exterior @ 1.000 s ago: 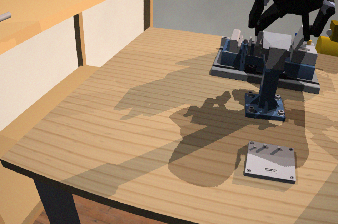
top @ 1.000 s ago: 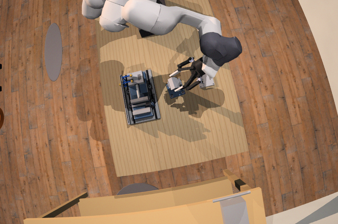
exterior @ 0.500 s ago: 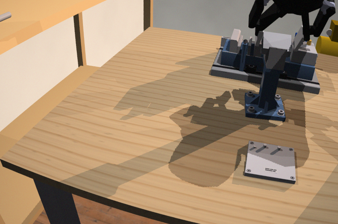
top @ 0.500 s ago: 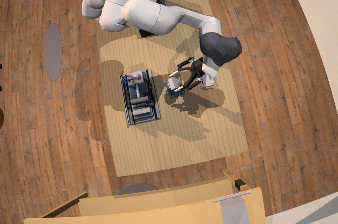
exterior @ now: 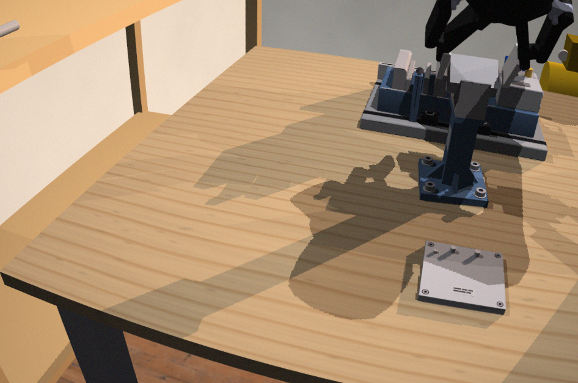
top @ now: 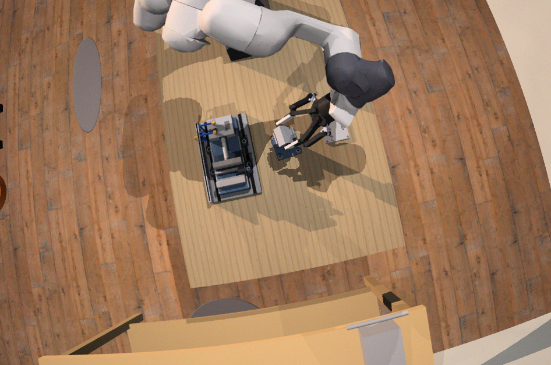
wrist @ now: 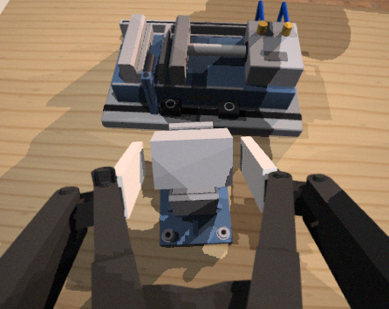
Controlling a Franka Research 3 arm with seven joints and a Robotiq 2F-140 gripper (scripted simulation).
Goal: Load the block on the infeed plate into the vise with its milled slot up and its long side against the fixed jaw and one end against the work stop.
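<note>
The part is 3 cm below my hand and 2 cm to the right of it. Round my hand: work stop: 18 cm to the right, 9 cm below, 5 cm ahead; v-block post: 12 cm below, 2 cm to the right; work stop post: 16 cm to the right, 12 cm below, 6 cm ahead.
</note>
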